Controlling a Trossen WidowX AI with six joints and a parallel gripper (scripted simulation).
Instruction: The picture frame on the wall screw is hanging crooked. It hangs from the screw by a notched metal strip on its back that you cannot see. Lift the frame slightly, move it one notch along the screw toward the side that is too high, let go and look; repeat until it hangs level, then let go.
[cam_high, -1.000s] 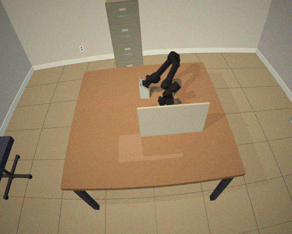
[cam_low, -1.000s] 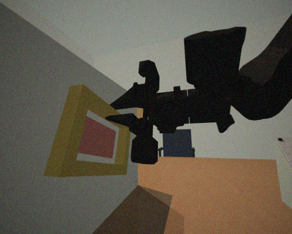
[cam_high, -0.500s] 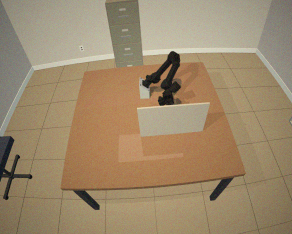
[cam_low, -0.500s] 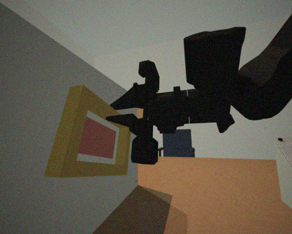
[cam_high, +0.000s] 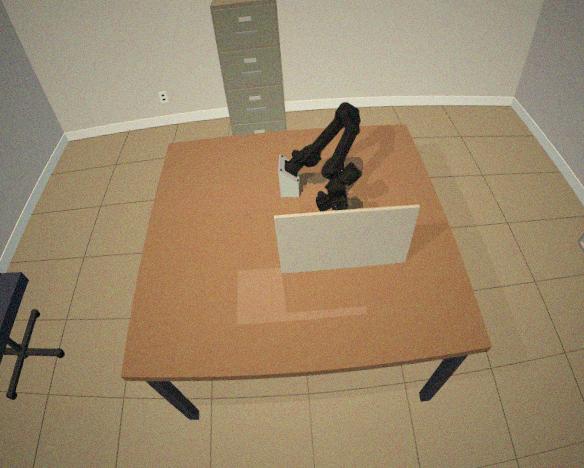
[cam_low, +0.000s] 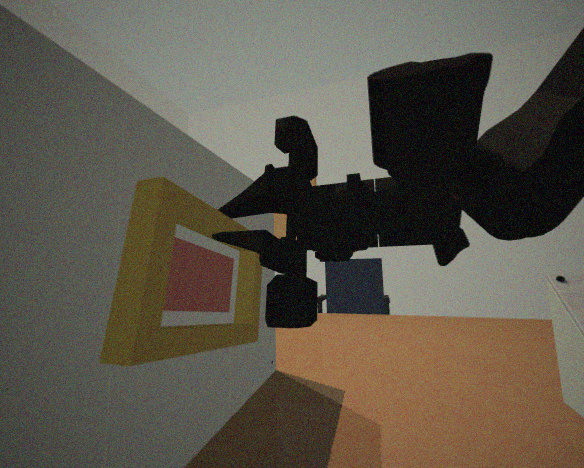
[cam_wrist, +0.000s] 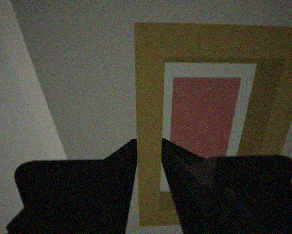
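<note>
My gripper tip is 5 cm above the picture frame, 1 cm to the right of it and 1 cm short of it. Round my gripper tip: grey wall panel (6 cm below, 2 cm ahead, 1 cm to the left).
</note>
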